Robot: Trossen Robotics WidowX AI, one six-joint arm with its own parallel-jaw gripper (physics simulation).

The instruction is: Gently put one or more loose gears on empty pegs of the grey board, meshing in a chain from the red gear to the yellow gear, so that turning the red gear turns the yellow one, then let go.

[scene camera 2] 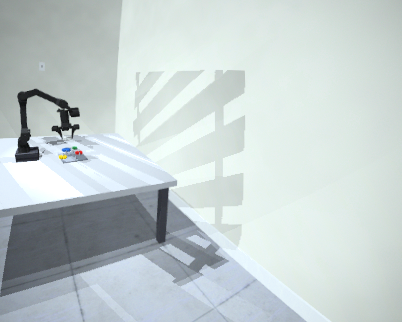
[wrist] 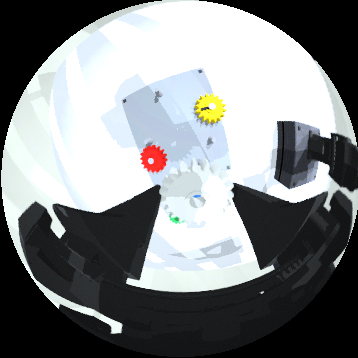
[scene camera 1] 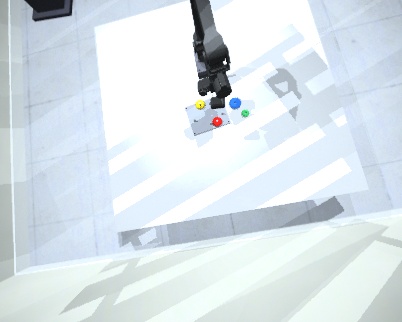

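Where they show: gripper, fingertip midpoint: (scene camera 2: 67,139) (wrist: 196,188) (scene camera 1: 217,98); arm's base, origin of the base link: (scene camera 2: 24,151) (wrist: 313,146).
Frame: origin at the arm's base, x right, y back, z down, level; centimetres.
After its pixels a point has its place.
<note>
The grey board (scene camera 1: 201,129) @(x 3.0, y -39.5, z 4.8 cm) (scene camera 2: 76,159) @(x 7.6, y -34.7, z 4.8 cm) (wrist: 176,82) @(x 8.5, y -30.9, z 4.8 cm) lies flat on the table. The red gear (scene camera 1: 217,121) @(x -5.9, y -36.4, z 2.7 cm) (scene camera 2: 78,152) @(x -3.5, y -35.8, z 3.2 cm) (wrist: 153,159) @(x -5.7, y -35.5, z 3.0 cm) and the yellow gear (scene camera 1: 200,104) @(x 2.8, y -26.0, z 2.9 cm) (scene camera 2: 62,157) @(x 5.4, y -25.3, z 3.6 cm) (wrist: 210,108) @(x 2.7, y -25.6, z 2.6 cm) sit apart on it. My gripper (scene camera 2: 66,137) @(x -6.1, y -28.4, z -6.4 cm) (wrist: 196,188) @(x -6.1, y -28.4, z -6.4 cm) is shut on a white gear (wrist: 182,192) @(x -5.9, y -29.5, z -7.6 cm), held roughly level above the table, covering the near end of the board in the wrist view. The blue gear (scene camera 1: 235,103) @(x -16.6, y -26.7, z 3.8 cm) (scene camera 2: 66,150) @(x -12.8, y -26.5, z 4.2 cm) lies beside the board, mostly hidden in the wrist view. The small green gear (scene camera 1: 245,113) @(x -20.9, y -33.2, z 3.9 cm) (scene camera 2: 75,148) @(x -19.1, y -32.9, z 4.7 cm) (wrist: 175,219) @(x -21.7, y -32.5, z 4.1 cm) lies near it.
Bare pegs stand on the board, one near the yellow gear (wrist: 210,141) @(x -2.7, y -25.3, z 3.7 cm) and one at the far side (wrist: 158,95) @(x 6.0, y -34.1, z 4.1 cm). The arm's base (scene camera 2: 27,154) @(x 4.3, y -3.0, z 0.8 cm) (wrist: 299,155) @(x -3.0, y -6.6, z -0.2 cm) stands on the table (scene camera 2: 150,181) @(x 50.2, y -76.9, z 5.6 cm). Striped light and shadow cross the table top.
</note>
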